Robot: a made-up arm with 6 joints. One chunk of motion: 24 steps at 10 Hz.
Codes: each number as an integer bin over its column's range. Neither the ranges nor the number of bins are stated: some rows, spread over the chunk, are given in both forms.
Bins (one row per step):
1: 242 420 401 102 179 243
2: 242 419 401 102 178 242
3: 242 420 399 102 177 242
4: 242 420 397 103 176 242
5: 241 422 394 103 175 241
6: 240 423 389 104 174 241
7: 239 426 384 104 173 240
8: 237 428 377 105 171 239
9: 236 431 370 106 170 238
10: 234 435 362 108 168 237
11: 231 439 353 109 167 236
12: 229 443 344 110 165 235
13: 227 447 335 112 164 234
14: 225 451 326 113 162 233
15: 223 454 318 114 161 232
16: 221 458 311 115 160 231
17: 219 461 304 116 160 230
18: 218 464 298 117 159 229
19: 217 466 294 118 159 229
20: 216 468 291 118 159 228
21: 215 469 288 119 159 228
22: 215 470 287 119 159 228
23: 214 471 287 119 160 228
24: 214 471 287 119 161 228
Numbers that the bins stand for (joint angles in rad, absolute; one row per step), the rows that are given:
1: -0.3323 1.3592 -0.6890 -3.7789 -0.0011 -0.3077
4: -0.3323 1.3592 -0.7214 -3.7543 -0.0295 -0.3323
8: -0.4554 1.4243 -0.8830 -3.7051 -0.0770 -0.4062
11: -0.6032 1.5139 -1.0770 -3.6066 -0.1150 -0.4801
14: -0.7509 1.6115 -1.2952 -3.5081 -0.1624 -0.5539
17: -0.8986 1.6930 -1.4730 -3.4343 -0.1814 -0.6278
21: -0.9970 1.7581 -1.6023 -3.3604 -0.1909 -0.6770
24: -1.0217 1.7744 -1.6104 -3.3604 -0.1719 -0.6770
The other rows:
2: -0.3323 1.3510 -0.6890 -3.7789 -0.0106 -0.3323
3: -0.3323 1.3592 -0.7052 -3.7789 -0.0201 -0.3323
5: -0.3570 1.3755 -0.7456 -3.7543 -0.0390 -0.3570
6: -0.3816 1.3836 -0.7860 -3.7297 -0.0485 -0.3570
7: -0.4062 1.4080 -0.8264 -3.7297 -0.0580 -0.3816
9: -0.4801 1.4487 -0.9396 -3.6805 -0.0865 -0.4308
10: -0.5293 1.4813 -1.0042 -3.6312 -0.1055 -0.4554
12: -0.6524 1.5464 -1.1497 -3.5820 -0.1340 -0.5047
13: -0.7016 1.5790 -1.2225 -3.5327 -0.1434 -0.5293
15: -0.8001 1.6360 -1.3599 -3.4835 -0.1719 -0.5785
16: -0.8493 1.6685 -1.4164 -3.4589 -0.1814 -0.6032
18: -0.9232 1.7174 -1.5215 -3.4096 -0.1909 -0.6524
19: -0.9478 1.7337 -1.5538 -3.3850 -0.1909 -0.6524
20: -0.9724 1.7499 -1.5781 -3.3850 -0.1909 -0.6770
22: -0.9970 1.7662 -1.6104 -3.3604 -0.1909 -0.6770
23: -1.0217 1.7744 -1.6104 -3.3604 -0.1814 -0.6770

